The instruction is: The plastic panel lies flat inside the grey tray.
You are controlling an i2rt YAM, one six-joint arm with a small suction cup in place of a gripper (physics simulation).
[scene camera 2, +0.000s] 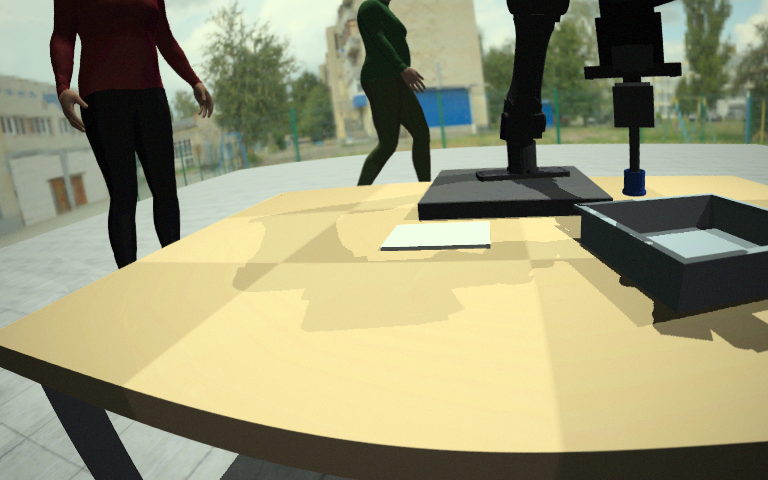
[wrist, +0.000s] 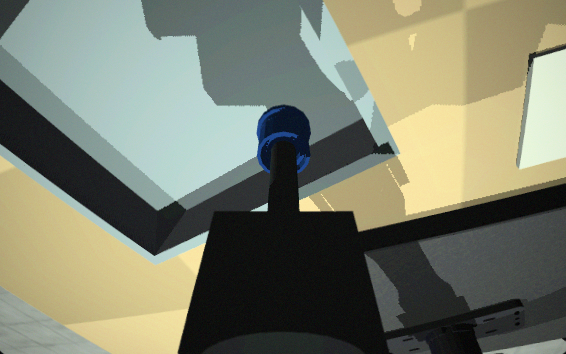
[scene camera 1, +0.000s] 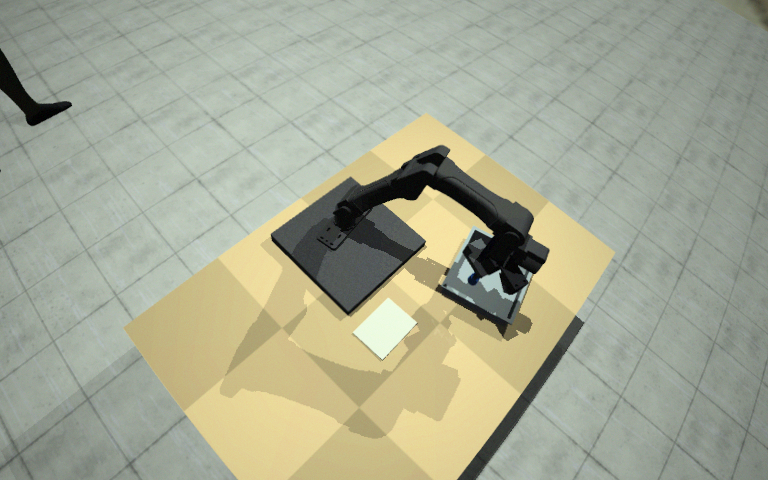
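Where they show: hand at its tool point: (scene camera 2: 634, 193) (wrist: 283, 129) (scene camera 1: 472, 280); arm's base at its link origin: (scene camera 2: 522, 175) (wrist: 447, 328) (scene camera 1: 344, 222).
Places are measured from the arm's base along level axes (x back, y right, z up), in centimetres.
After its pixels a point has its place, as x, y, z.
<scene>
The plastic panel, a thin whitish rectangle (scene camera 1: 385, 329) @(-28.4, 20.0, -3.0) (scene camera 2: 436, 236) @(-29.5, 19.9, -2.9) (wrist: 546, 110) @(-29.4, 14.0, -2.9), lies flat on the table, outside the tray and near the arm's base slab. The grey tray (scene camera 1: 475, 304) @(-45.6, 0.7, 1.4) (scene camera 2: 628, 254) @(-47.3, -0.1, -1.1) (wrist: 75, 170) @(-44.0, -22.6, -0.9) is open at the top and stands to the right of the panel in both scene views. Its floor is partly lit and partly in shadow. My gripper, a blue suction cup on a dark rod (scene camera 1: 473, 279) (scene camera 2: 634, 191) (wrist: 284, 120), hangs above the tray, towards its panel side. The cup is open, with nothing on it and apart from the panel. The arm hides part of the tray in scene camera 1.
The dark base slab (scene camera 1: 368, 277) @(-16.2, 10.8, -0.4) (scene camera 2: 470, 192) @(-12.8, 13.1, -0.4) (wrist: 500, 250) @(-15.6, 8.1, -0.4) carries the arm and stands beside the panel and the tray. The tray walls rise around its floor. Two people, one in red (scene camera 2: 118, 50) and one in green (scene camera 2: 385, 45), stand beyond the table.
</scene>
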